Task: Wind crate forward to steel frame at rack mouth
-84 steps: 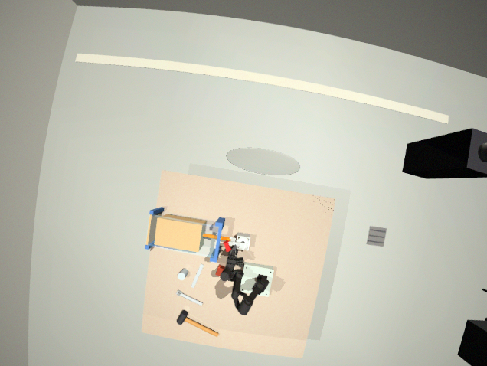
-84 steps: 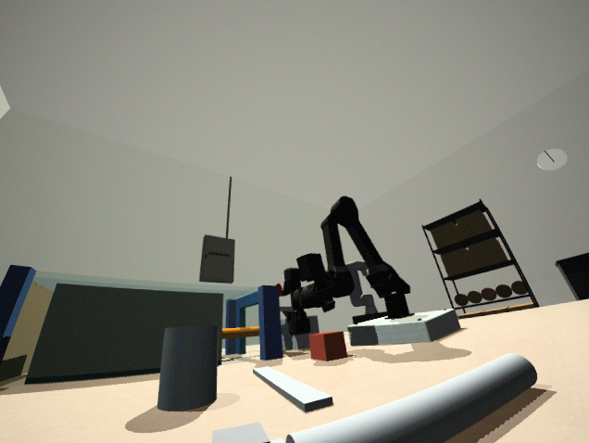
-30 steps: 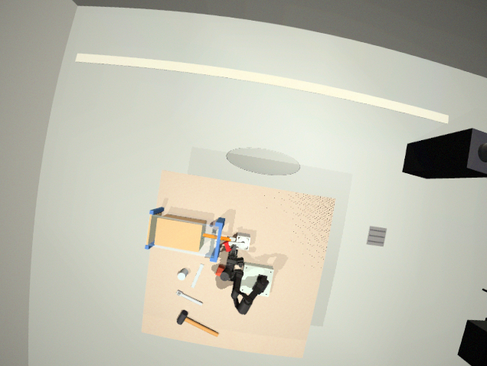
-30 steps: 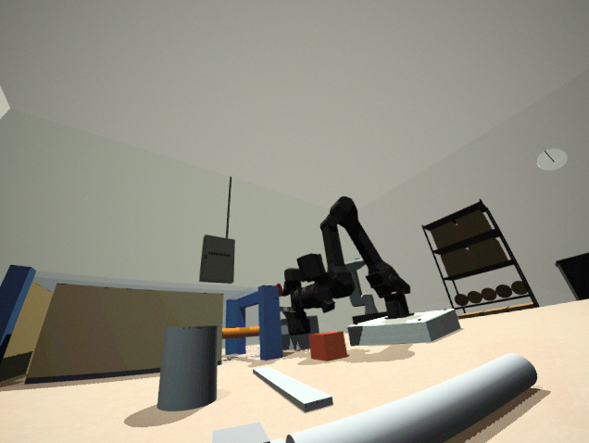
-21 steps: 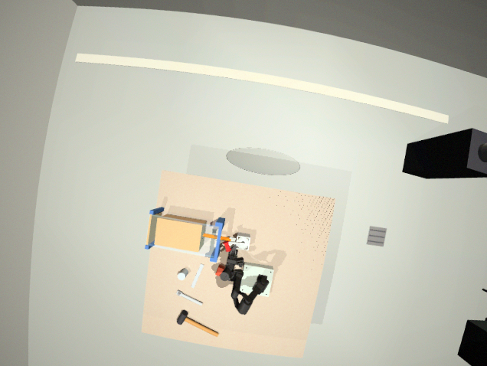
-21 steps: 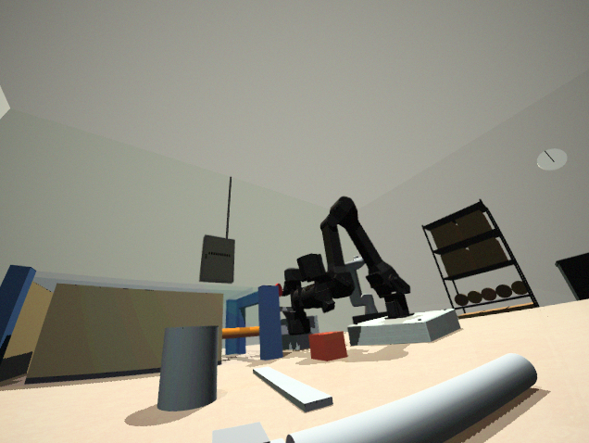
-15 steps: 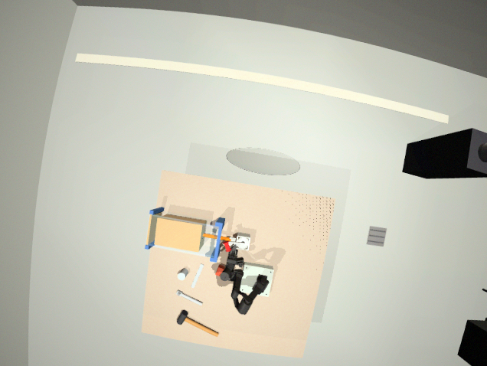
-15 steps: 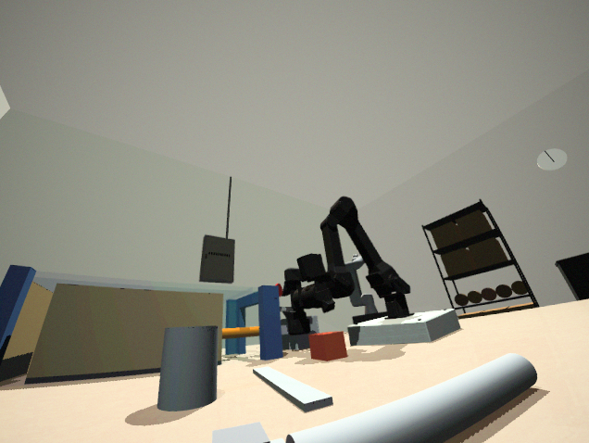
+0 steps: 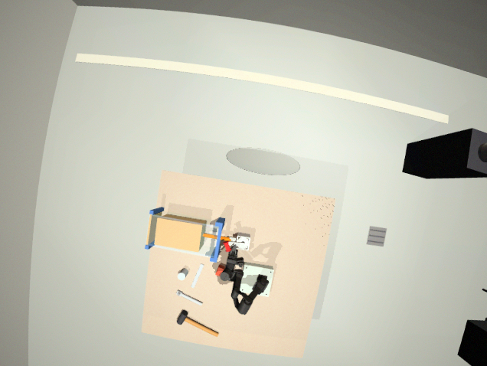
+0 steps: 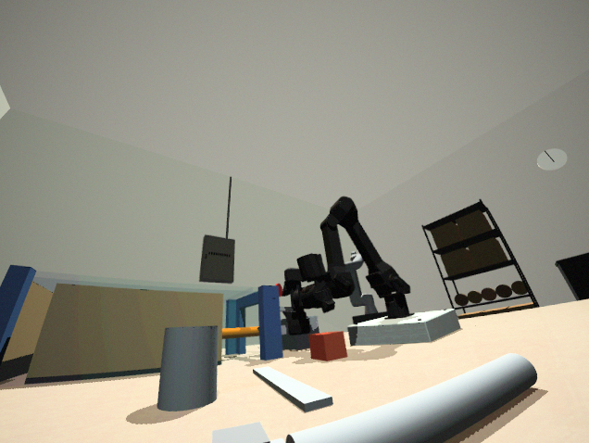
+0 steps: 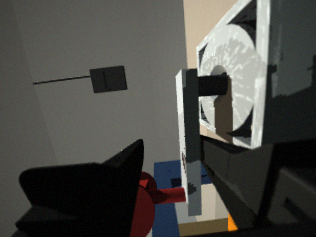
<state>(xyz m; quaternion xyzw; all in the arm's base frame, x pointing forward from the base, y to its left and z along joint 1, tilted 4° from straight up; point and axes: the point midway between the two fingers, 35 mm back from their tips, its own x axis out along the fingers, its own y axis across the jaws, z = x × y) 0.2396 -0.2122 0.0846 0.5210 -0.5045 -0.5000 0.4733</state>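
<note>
The red knob lies 5 cm ahead of my gripper tip, 2 cm to the left of it and 2 cm above it. Also, from my gripper tip: winch crank handle: 1 cm to the left, 1 cm below, 1 cm ahead; winch: 10 cm below, 6 cm behind, 1 cm to the right; blue frame: 11 cm ahead, 3 cm below, 1 cm to the left.
</note>
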